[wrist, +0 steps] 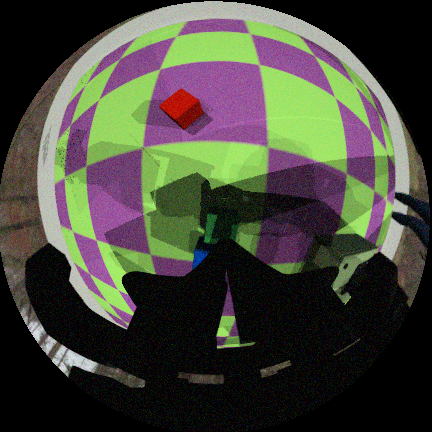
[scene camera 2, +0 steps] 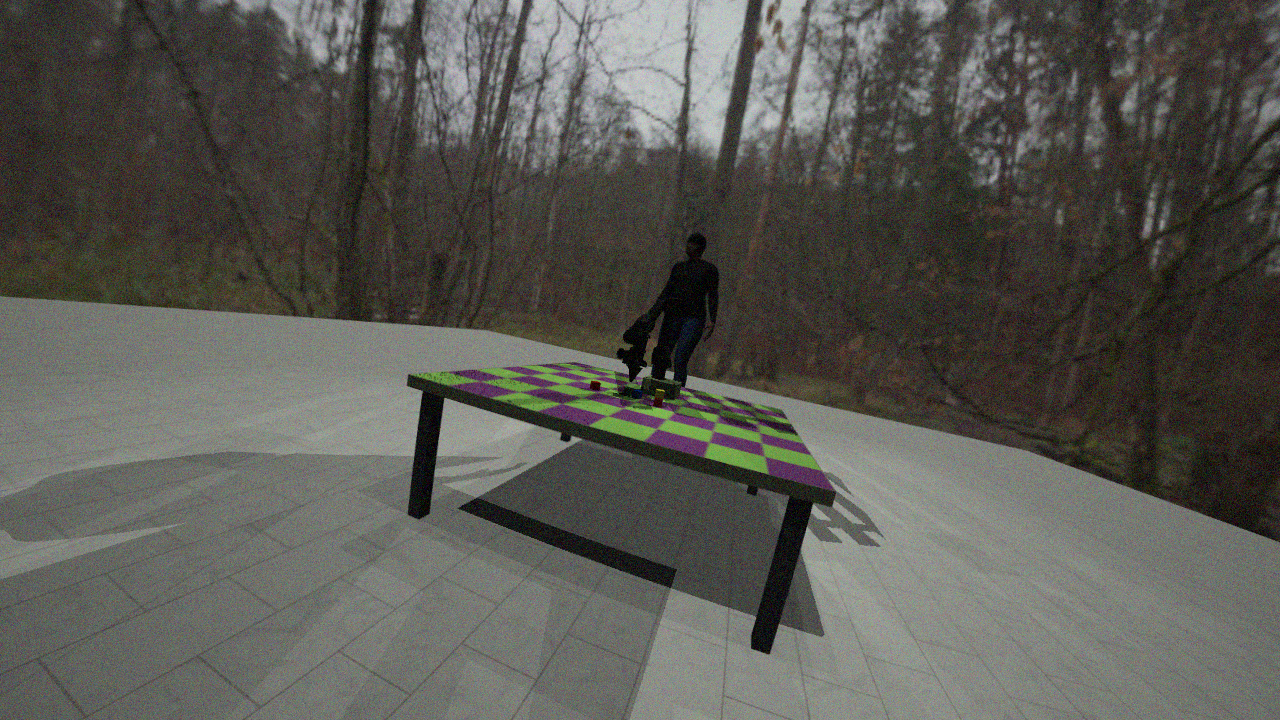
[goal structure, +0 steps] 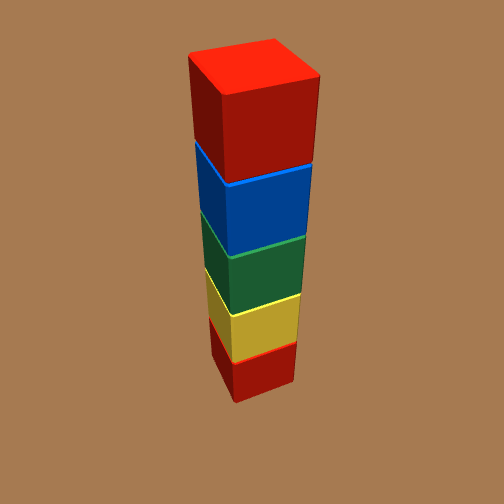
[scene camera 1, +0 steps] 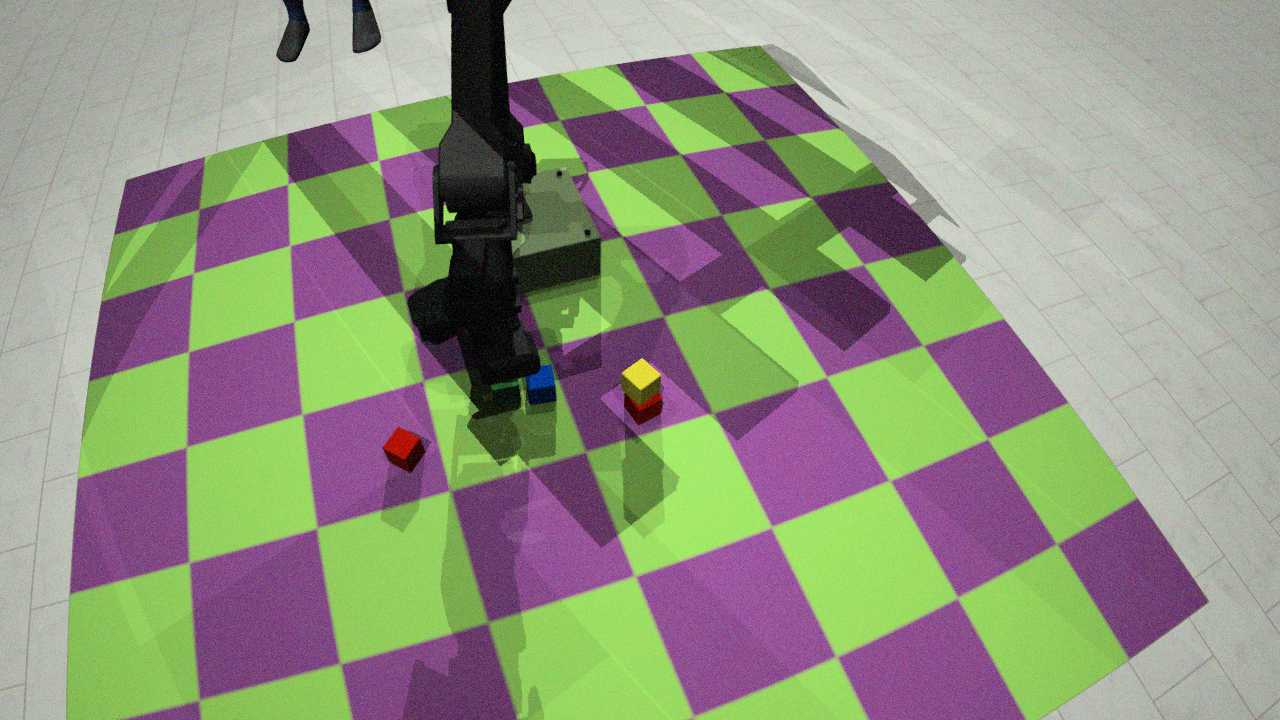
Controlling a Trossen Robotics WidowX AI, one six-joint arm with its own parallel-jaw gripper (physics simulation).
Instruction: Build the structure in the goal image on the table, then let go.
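Frame: origin at the arm's base, x back, y right, z up, level; centimetres.
Seen in the pictures: gripper, fingertip midpoint: (wrist: 224,242) (scene camera 2: 630,381); arm's base at its link origin: (wrist: 356,276) (scene camera 2: 658,378).
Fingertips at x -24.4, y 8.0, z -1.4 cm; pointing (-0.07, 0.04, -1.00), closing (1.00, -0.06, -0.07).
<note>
Pixels of each thing's middle, then the offset from my fingertips to it. Level surfaces: height alone.
- checkered table at its surface level: dz -5.9 cm
- blue cube at the middle of its body: (scene camera 1: 540,384) (wrist: 208,254) (scene camera 2: 636,394) dz -4.2, dx -1.9, dy -4.2 cm
- yellow cube at the middle of its body: (scene camera 1: 640,382) (scene camera 2: 659,394) dz -1.0, dx -8.2, dy -14.5 cm
My gripper (scene camera 1: 497,393) (wrist: 224,243) is shut with nothing between its fingers, low over the checkered table (scene camera 1: 857,557) (scene camera 2: 695,445) (wrist: 289,100). A blue cube (scene camera 1: 540,385) (wrist: 200,258) lies just to the right of the fingers. A yellow cube (scene camera 1: 642,376) sits on a red cube (scene camera 1: 645,407) further right. Another red cube (scene camera 1: 402,445) (wrist: 181,107) lies alone to the left front.
The arm's grey base block (scene camera 1: 559,232) stands behind the cubes. A person (scene camera 2: 689,302) stands beyond the table's far edge. Shadows cross the table top.
</note>
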